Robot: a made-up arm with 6 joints.
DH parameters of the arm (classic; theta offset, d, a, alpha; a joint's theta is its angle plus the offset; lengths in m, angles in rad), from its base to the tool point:
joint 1: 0 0.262 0 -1.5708
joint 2: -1.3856 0 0.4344 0
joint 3: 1.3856 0 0.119 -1.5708
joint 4: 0 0.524 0 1.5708
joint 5: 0 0 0.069 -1.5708
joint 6: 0 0.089 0 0
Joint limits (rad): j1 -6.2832..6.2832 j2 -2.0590..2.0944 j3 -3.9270..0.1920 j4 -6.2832..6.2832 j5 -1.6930..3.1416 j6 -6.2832..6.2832
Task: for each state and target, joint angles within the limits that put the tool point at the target. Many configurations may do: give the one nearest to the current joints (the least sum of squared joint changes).
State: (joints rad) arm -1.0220 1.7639 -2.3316 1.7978 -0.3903 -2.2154
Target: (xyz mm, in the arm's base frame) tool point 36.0 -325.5 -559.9
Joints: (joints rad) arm -1.1530 2.0060 -1.7852 1.9071 -0.5425 -2.2154
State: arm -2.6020 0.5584 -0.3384 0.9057 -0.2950 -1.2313
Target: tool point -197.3 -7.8 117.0
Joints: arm -2.5941 0.0282 0.1356 1.0639 -0.6894 -1.2313
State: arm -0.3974 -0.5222 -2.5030 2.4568 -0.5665 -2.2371
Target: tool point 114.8 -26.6 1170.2
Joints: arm 0.0246 -0.4713 -2.1986 2.8723 -0.7205 -2.2371
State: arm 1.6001 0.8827 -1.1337 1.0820 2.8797 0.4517
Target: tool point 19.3 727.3 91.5
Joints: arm 1.4213 0.9733 -1.5526 1.1828 2.7736 0.4517
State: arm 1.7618 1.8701 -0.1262 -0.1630 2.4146 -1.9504
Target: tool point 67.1 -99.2 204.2
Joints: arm 1.8915 1.9531 -0.0095 -0.2934 2.3324 -1.9504
